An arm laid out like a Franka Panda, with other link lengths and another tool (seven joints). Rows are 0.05 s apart.
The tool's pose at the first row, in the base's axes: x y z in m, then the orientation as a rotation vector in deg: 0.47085 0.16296 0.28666 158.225 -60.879 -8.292
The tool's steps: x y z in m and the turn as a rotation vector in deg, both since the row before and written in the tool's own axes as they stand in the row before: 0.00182 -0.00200 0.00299 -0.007 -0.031 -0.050; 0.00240 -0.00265 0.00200 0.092 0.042 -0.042; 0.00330 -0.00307 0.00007 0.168 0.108 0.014; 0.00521 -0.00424 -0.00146 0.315 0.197 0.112; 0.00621 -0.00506 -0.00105 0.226 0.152 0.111; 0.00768 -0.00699 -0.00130 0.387 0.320 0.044; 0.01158 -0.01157 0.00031 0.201 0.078 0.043; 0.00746 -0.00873 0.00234 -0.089 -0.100 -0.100; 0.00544 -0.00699 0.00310 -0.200 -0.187 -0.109; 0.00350 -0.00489 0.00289 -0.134 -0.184 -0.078
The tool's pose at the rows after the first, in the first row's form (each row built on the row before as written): 0.47304 0.16280 0.28328 158.254 -60.816 -8.345; 0.47624 0.16286 0.28072 158.350 -60.782 -8.247; 0.48068 0.16288 0.27995 158.467 -60.836 -8.012; 0.48753 0.16267 0.28042 158.639 -61.055 -7.566; 0.49560 0.16232 0.28035 158.741 -61.251 -7.227; 0.50606 0.16241 0.28018 158.984 -61.372 -6.579; 0.52222 0.16302 0.27764 159.119 -61.483 -6.363; 0.53321 0.16407 0.27371 159.121 -61.338 -6.560; 0.54145 0.16513 0.26934 159.050 -61.162 -6.936; 0.54687 0.16600 0.26555 159.018 -61.051 -7.270
